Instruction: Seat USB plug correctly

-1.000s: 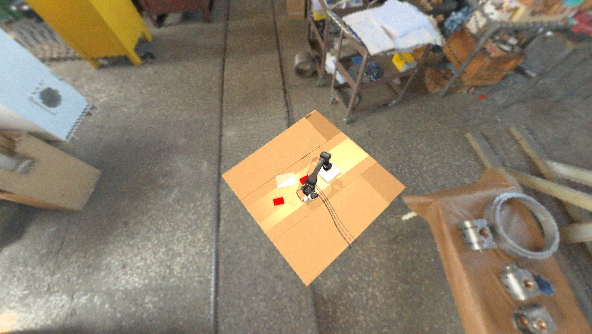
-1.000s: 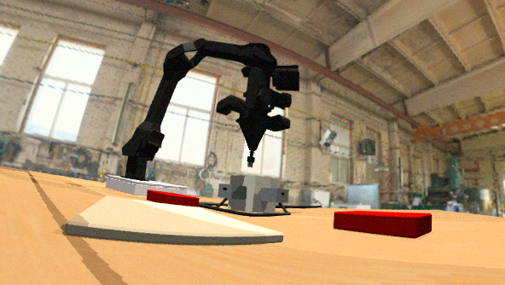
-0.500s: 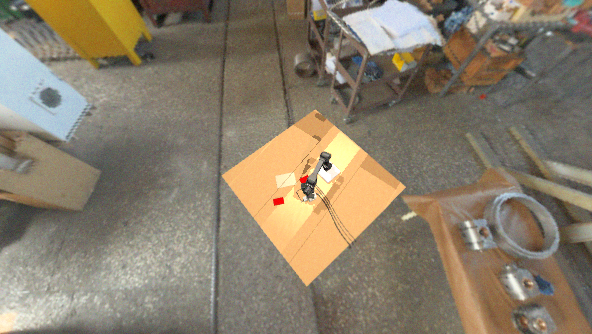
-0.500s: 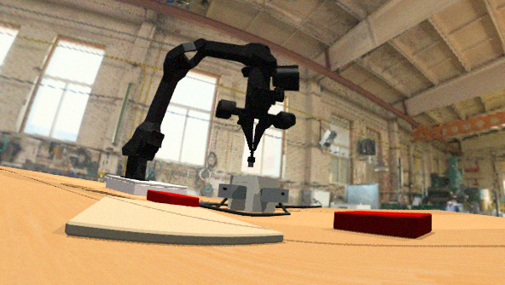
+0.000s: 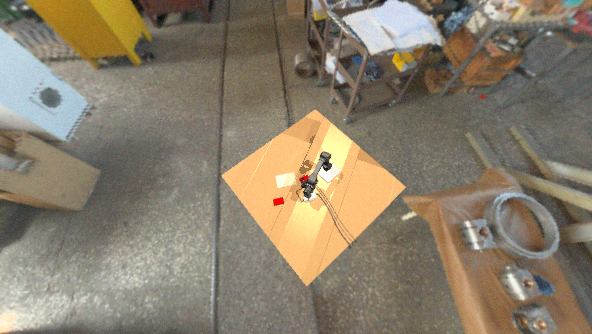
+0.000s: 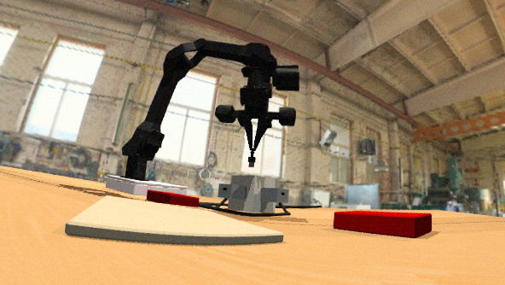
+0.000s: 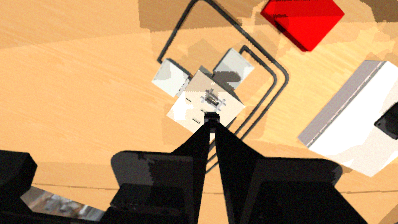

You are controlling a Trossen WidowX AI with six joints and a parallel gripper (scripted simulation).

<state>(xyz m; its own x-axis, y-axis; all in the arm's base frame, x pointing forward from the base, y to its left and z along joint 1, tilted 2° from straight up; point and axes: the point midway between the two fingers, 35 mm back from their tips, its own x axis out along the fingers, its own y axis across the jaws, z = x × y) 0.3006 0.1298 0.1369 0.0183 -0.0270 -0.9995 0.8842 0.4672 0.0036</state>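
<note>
Right now the USB plug is 2 cm below my gripper tip. Round my gripper tip: flat white plate (27 cm to the right, 13 cm below, 10 cm ahead); then USB socket (7 cm below).
</note>
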